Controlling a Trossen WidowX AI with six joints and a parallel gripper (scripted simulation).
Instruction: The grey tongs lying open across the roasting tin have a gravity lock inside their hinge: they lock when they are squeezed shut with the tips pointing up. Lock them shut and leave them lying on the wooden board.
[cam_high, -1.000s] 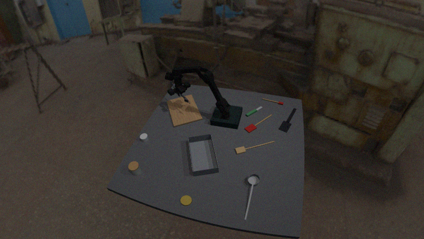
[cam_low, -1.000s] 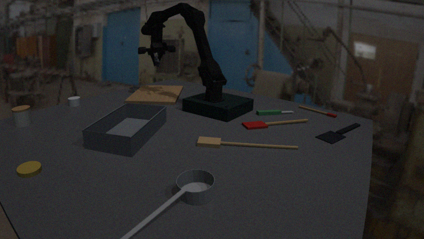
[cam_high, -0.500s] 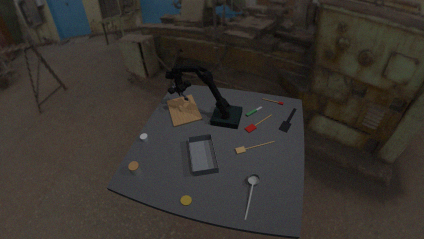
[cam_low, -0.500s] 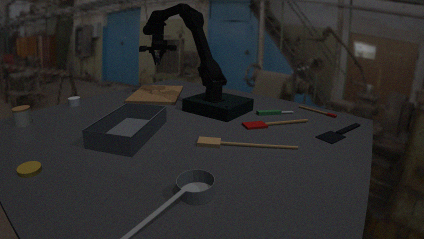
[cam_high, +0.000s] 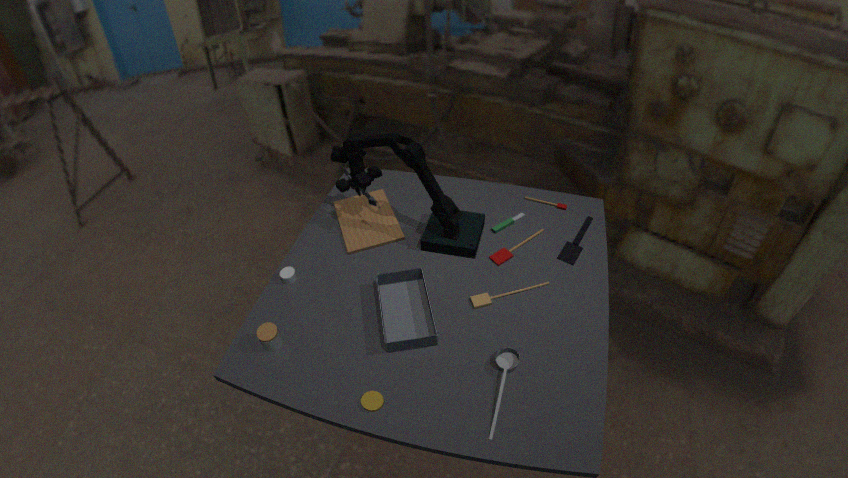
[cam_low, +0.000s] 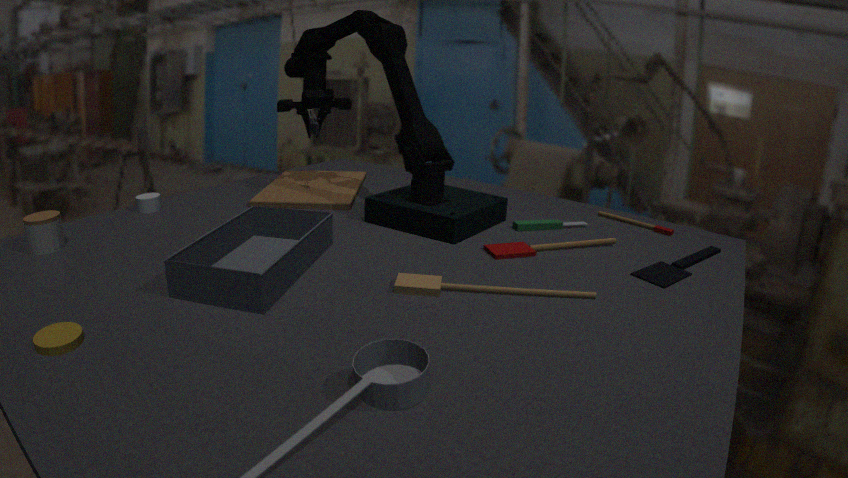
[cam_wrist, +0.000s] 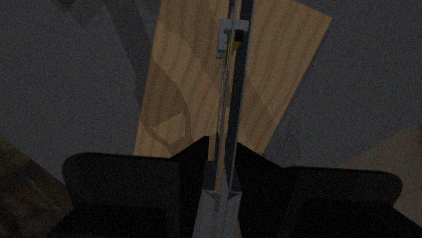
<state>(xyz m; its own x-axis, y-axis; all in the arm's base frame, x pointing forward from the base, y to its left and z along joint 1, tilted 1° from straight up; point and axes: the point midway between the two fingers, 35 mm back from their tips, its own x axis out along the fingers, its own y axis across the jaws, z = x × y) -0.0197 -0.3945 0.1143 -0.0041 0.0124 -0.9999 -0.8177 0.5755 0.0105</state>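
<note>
Right now my gripper tip is 13 cm above the wooden board. Round my gripper tip: white puck: 42 cm ahead, 14 cm to the right, 12 cm below; roasting tin: 41 cm ahead, 36 cm to the left, 11 cm below; green-handled tool: 59 cm to the left, 17 cm behind, 13 cm below.
</note>
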